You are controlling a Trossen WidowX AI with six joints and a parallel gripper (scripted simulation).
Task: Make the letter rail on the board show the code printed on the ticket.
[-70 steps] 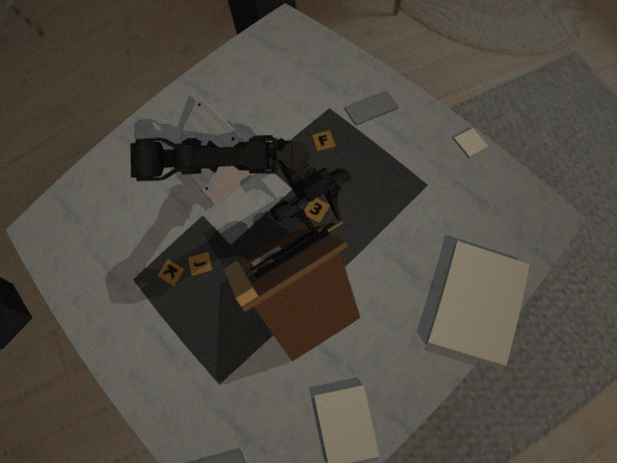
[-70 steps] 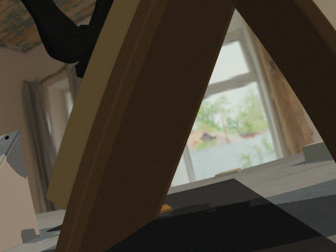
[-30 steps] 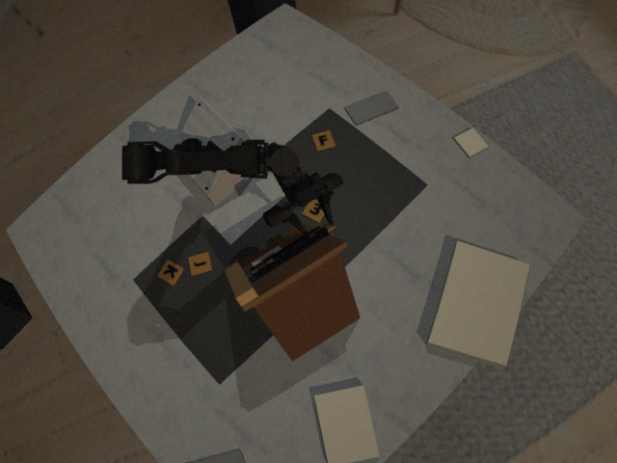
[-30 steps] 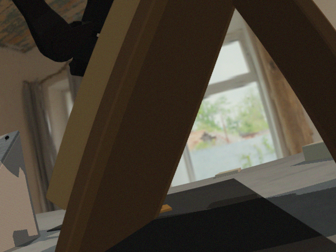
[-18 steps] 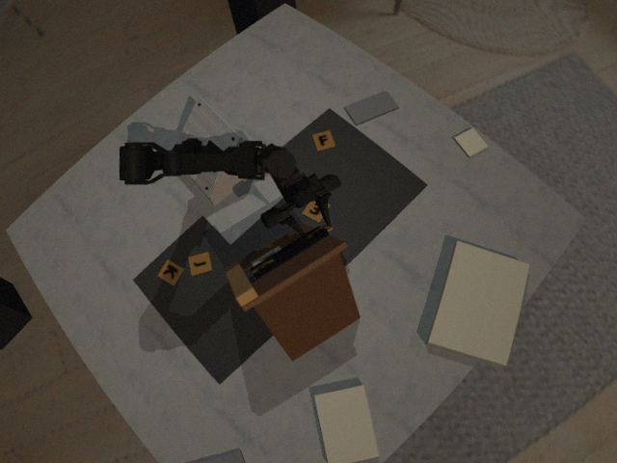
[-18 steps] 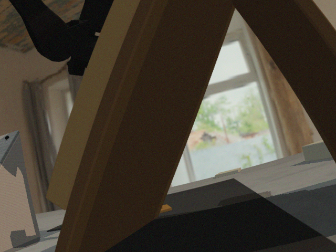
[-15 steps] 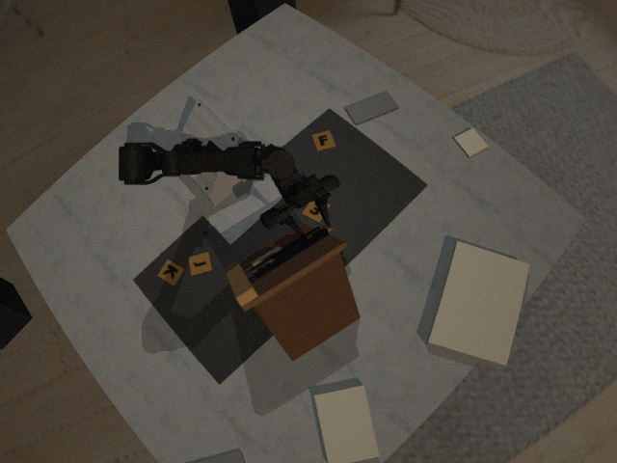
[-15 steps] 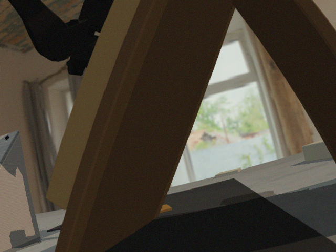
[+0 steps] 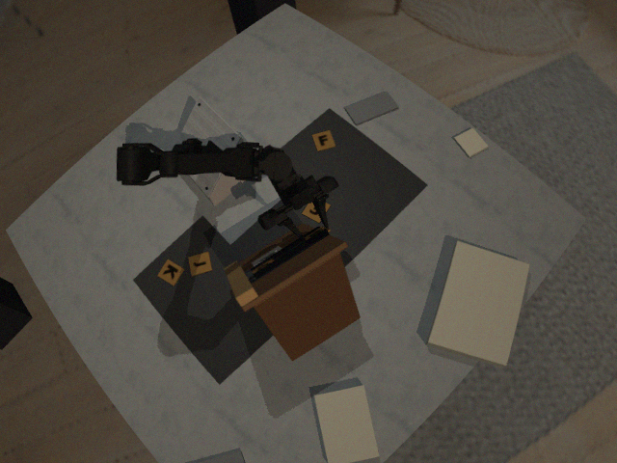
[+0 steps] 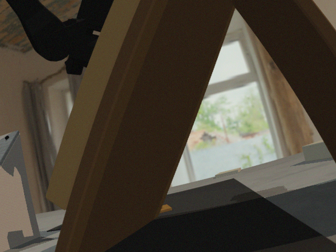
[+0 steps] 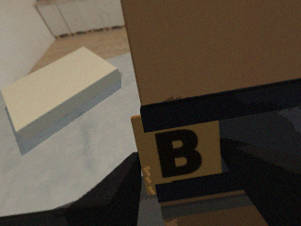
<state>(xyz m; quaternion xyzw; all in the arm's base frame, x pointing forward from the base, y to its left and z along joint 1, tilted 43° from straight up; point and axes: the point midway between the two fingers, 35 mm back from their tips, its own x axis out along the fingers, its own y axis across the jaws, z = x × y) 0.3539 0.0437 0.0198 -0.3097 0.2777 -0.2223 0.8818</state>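
The white ticket is 70 mm behind my gripper tip, 100 mm to the right of it and 80 mm below it. Also, from my gripper tip: cream block 380 mm ahead, 190 mm to the left, 160 mm below; dark mat 170 mm behind, 20 mm to the right, 180 mm below; cream pad 70 mm ahead, 570 mm to the left, 170 mm below.
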